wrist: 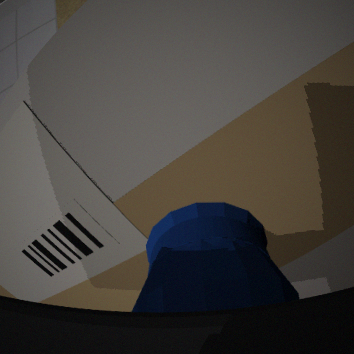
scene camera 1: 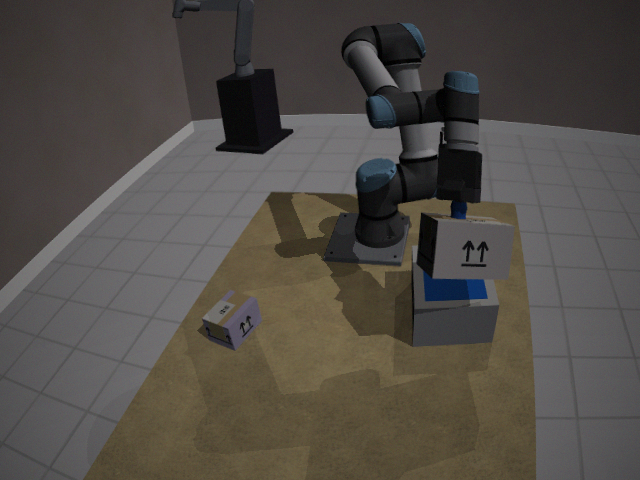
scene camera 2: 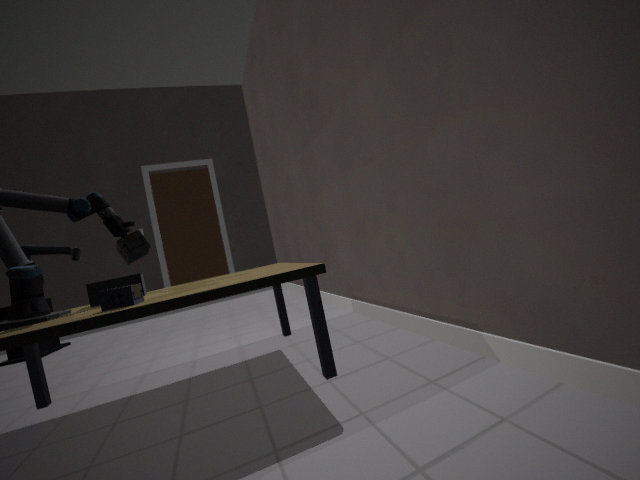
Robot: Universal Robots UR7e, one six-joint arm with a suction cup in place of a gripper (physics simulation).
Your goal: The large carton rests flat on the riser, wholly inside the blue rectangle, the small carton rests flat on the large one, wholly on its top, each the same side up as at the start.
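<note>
The large white carton (scene camera 1: 473, 249) (scene camera 2: 133, 248) (wrist: 165, 85) hangs from my blue suction cup (scene camera 1: 458, 209) (wrist: 207, 230), which is on its taped top. In scene camera 2 it is tilted and in the air, with a gap above the grey riser (scene camera 1: 453, 326) (scene camera 2: 98, 289). Its arrows point up. The blue rectangle (scene camera 1: 449, 290) on the riser's top shows in front of and below the carton; its back part is hidden. The small lilac carton (scene camera 1: 232, 321) (scene camera 2: 116, 298) stands on the table at the left, away from the riser, its arrows pointing up.
The arm's base plate (scene camera 1: 338, 252) is bolted to the tan table (scene camera 1: 330, 423) (scene camera 2: 222, 283), behind and left of the riser. A second grey arm on a dark pedestal (scene camera 1: 250, 111) stands on the floor at the back left. A brown door (scene camera 2: 188, 222) is in the far wall.
</note>
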